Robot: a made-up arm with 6 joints.
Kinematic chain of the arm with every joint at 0, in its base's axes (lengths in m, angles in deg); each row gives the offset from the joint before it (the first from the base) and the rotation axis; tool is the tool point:
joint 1: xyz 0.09 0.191 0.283 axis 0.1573 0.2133 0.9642
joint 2: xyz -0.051 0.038 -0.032 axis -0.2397 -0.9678 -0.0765
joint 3: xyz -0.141 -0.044 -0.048 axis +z
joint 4: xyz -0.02 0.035 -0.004 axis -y
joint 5: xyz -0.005 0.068 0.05 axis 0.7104 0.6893 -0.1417
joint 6: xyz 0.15 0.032 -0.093 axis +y
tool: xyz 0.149 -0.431 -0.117
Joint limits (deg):
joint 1: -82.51..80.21
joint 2: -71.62..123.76
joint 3: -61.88..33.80
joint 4: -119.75..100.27
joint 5: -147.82..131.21
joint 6: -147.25..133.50
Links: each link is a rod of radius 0.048 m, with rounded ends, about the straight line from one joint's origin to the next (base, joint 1, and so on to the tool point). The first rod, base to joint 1, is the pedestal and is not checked.
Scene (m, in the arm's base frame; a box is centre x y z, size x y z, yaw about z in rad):
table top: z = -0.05
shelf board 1: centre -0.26 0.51 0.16 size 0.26 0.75 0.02 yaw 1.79
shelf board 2: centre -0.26 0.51 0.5 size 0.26 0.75 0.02 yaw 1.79
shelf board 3: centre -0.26 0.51 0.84 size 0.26 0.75 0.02 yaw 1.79
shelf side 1: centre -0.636 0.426 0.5 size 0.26 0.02 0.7 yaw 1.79
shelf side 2: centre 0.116 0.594 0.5 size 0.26 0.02 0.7 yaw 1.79
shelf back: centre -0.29 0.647 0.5 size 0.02 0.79 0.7 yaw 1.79
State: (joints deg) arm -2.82 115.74 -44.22 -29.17 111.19 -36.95
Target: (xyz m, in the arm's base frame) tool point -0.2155 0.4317 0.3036
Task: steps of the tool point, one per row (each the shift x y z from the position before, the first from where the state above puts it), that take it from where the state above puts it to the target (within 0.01 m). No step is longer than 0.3 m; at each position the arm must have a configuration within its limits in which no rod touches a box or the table.
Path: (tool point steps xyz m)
1: 0.0713 -0.2637 0.0545
2: -0.0659 -0.2456 0.0948
3: -0.1776 -0.1610 0.1094
4: -0.2343 -0.0364 0.0943
5: -0.2232 0.0913 0.0545
6: -0.1528 0.1857 -0.0008
7: -0.0479 0.2221 -0.0590
8: 0.0575 0.1942 -0.1083

